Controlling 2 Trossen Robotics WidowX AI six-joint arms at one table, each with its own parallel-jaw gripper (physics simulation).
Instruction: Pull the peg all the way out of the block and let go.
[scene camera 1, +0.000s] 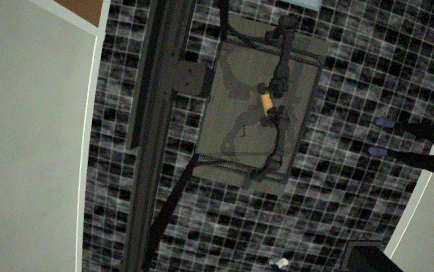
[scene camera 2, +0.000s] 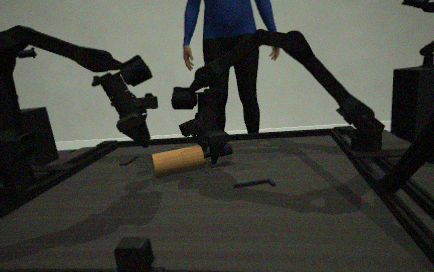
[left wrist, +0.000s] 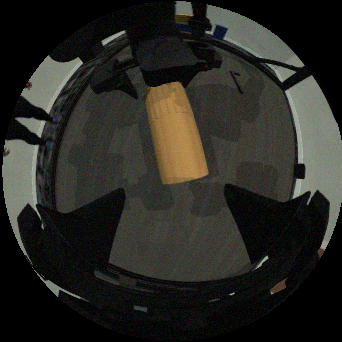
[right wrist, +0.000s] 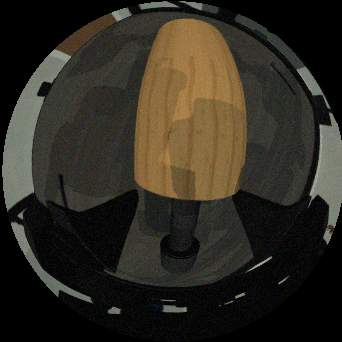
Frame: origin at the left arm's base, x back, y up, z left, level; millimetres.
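Where they show: left gripper, fingertip midpoint: (scene camera 1: 269, 92) (scene camera 2: 148, 143) (left wrist: 174, 191); right gripper, fingertip midpoint: (scene camera 2: 208, 160) (right wrist: 187, 194); left arm's base at its link origin: (scene camera 1: 269, 39) (scene camera 2: 19, 185); right arm's base at its link origin: (scene camera 1: 254, 173) (scene camera 2: 366, 151) (left wrist: 196, 35).
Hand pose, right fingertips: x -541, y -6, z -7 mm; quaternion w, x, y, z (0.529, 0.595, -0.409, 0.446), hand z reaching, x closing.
Note:
Things, the pixels of their centre, and the offset from my right fingertips.
- block at the middle of its body: (right wrist: 192, 76) (left wrist: 173, 128) (scene camera 2: 177, 160) (scene camera 1: 267, 104) dx +92, dy +20, dz -23 mm
- black peg at the middle of its body: (right wrist: 183, 221) (scene camera 2: 212, 153) dx -14, dy +21, dz +0 mm
- thin dark L-shaped rod at the middle of its body: (right wrist: 60, 196) (scene camera 2: 254, 185) (left wrist: 239, 81) dx -91, dy -9, dz -208 mm
- thin dark piece at the middle of its body: (scene camera 2: 129, 160) dx +265, dy -10, dz +148 mm
The block (scene camera 1: 267, 103) (scene camera 2: 178, 161) (left wrist: 177, 135) (right wrist: 192, 115) is a light wooden cylinder lying on its side on the dark table. The black peg (scene camera 2: 226, 150) (right wrist: 183, 225) sticks out of one end of it, with a wider head at its outer end; in the left wrist view the right gripper hides it. My right gripper (scene camera 2: 215, 156) (right wrist: 187, 194) is open and low at the peg, whose shaft lies between the spread fingers, not clamped. My left gripper (scene camera 2: 144, 143) (left wrist: 174, 191) is open and empty, above the table near the block's other end.
A thin dark L-shaped rod (scene camera 2: 254, 183) (left wrist: 236, 81) lies on the table near the block. Another thin dark piece (scene camera 2: 129, 161) (right wrist: 283, 78) lies beyond the block's free end. A dark box (scene camera 2: 134, 254) stands at the near table edge. A person (scene camera 2: 230, 20) stands behind the table.

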